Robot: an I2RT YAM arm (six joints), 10 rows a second.
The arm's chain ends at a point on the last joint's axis. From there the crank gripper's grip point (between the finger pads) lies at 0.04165 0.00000 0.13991 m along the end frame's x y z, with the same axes.
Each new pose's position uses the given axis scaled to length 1; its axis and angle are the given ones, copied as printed.
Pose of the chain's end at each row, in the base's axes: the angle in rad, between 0 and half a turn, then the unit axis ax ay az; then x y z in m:
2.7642 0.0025 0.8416 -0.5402 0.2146 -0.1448 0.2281
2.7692 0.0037 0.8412 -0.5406 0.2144 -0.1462 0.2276
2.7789 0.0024 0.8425 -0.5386 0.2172 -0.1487 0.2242
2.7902 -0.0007 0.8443 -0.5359 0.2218 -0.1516 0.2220
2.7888 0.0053 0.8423 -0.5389 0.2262 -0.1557 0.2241
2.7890 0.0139 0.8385 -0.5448 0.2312 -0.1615 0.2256
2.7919 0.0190 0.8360 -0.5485 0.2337 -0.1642 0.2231
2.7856 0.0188 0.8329 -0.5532 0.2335 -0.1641 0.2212
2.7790 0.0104 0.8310 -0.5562 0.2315 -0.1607 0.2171
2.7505 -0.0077 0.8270 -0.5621 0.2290 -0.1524 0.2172
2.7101 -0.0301 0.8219 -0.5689 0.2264 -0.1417 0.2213
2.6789 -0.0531 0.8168 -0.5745 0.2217 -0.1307 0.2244
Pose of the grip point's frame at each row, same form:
2.7642 0.0025 0.8416 -0.5402 0.2189 -0.2758 0.1638
2.7692 0.0037 0.8412 -0.5406 0.2179 -0.2772 0.1634
2.7789 0.0024 0.8425 -0.5386 0.2197 -0.2795 0.1594
2.7902 -0.0007 0.8443 -0.5359 0.2235 -0.2820 0.1565
2.7888 0.0053 0.8423 -0.5389 0.2271 -0.2865 0.1592
2.7890 0.0139 0.8385 -0.5448 0.2306 -0.2930 0.1621
2.7919 0.0190 0.8360 -0.5485 0.2318 -0.2961 0.1605
2.7856 0.0188 0.8329 -0.5532 0.2323 -0.2967 0.1601
2.7790 0.0104 0.8310 -0.5562 0.2322 -0.2939 0.1573
2.7505 -0.0077 0.8270 -0.5621 0.2358 -0.2866 0.1601
2.7101 -0.0301 0.8219 -0.5689 0.2413 -0.2766 0.1677
2.6789 -0.0531 0.8168 -0.5745 0.2437 -0.2659 0.1739

